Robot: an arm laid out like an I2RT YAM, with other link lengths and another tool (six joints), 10 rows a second.
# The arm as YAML. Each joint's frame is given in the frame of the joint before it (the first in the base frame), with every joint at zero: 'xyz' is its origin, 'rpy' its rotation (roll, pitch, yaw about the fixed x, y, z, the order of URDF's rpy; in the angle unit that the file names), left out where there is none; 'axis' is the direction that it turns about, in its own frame. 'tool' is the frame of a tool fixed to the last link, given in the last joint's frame.
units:
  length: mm
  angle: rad
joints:
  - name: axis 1
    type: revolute
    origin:
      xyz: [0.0, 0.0, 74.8]
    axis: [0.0, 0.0, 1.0]
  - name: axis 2
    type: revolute
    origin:
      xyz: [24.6, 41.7, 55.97]
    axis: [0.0, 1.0, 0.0]
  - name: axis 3
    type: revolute
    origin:
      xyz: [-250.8, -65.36, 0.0]
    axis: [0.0, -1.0, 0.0]
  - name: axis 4
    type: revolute
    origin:
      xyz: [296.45, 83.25, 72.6]
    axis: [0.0, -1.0, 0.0]
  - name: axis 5
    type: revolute
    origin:
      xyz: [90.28, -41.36, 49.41]
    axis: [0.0, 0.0, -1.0]
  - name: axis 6
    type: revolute
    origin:
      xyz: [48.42, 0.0, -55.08]
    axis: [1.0, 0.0, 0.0]
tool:
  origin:
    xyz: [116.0, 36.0, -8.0]
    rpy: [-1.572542, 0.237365, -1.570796]
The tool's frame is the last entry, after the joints.
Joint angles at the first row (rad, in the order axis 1, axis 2, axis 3, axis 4, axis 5, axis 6):
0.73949, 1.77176, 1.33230, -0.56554, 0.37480, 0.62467
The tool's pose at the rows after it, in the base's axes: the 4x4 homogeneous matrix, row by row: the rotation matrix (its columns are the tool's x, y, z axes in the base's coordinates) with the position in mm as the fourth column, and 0 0 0 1 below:
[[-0.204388, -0.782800, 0.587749, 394.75], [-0.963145, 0.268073, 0.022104, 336.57], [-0.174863, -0.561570, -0.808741, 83.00], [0, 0, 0, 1]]
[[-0.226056, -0.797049, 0.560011, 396.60], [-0.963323, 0.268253, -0.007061, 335.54], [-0.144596, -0.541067, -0.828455, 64.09], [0, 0, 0, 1]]
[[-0.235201, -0.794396, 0.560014, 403.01], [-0.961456, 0.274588, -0.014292, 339.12], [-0.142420, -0.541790, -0.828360, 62.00], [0, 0, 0, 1]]
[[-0.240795, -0.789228, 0.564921, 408.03], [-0.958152, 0.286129, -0.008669, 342.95], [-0.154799, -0.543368, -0.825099, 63.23], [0, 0, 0, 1]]
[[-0.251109, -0.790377, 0.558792, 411.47], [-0.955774, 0.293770, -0.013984, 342.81], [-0.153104, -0.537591, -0.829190, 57.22], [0, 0, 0, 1]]
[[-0.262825, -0.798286, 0.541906, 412.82], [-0.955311, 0.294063, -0.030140, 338.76], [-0.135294, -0.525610, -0.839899, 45.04], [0, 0, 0, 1]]
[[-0.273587, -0.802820, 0.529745, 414.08], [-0.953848, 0.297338, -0.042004, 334.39], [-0.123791, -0.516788, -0.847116, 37.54], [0, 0, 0, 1]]
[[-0.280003, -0.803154, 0.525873, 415.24], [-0.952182, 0.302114, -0.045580, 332.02], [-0.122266, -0.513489, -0.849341, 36.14], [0, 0, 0, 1]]
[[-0.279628, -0.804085, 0.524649, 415.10], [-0.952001, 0.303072, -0.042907, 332.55], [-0.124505, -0.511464, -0.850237, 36.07], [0, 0, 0, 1]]
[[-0.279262, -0.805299, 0.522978, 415.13], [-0.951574, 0.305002, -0.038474, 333.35], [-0.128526, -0.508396, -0.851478, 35.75], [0, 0, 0, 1]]
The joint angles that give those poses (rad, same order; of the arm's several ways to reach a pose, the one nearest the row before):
0.73073, 1.82898, 1.34870, -0.57927, 0.38663, 0.65558
0.72805, 1.88390, 1.37196, -0.59491, 0.38892, 0.67159
0.72690, 1.91671, 1.40745, -0.60178, 0.39425, 0.67883
0.72576, 1.93235, 1.42765, -0.59719, 0.39273, 0.68647
0.72079, 1.95372, 1.43835, -0.59453, 0.39044, 0.69333
0.71280, 1.97929, 1.44101, -0.59643, 0.38816, 0.69601
0.70439, 1.99340, 1.44104, -0.59912, 0.38586, 0.69829
0.69905, 1.99570, 1.44103, -0.60101, 0.38395, 0.70019
0.69906, 1.99609, 1.44142, -0.60063, 0.38090, 0.70096
0.69867, 1.99722, 1.44180, -0.59874, 0.37594, 0.70210

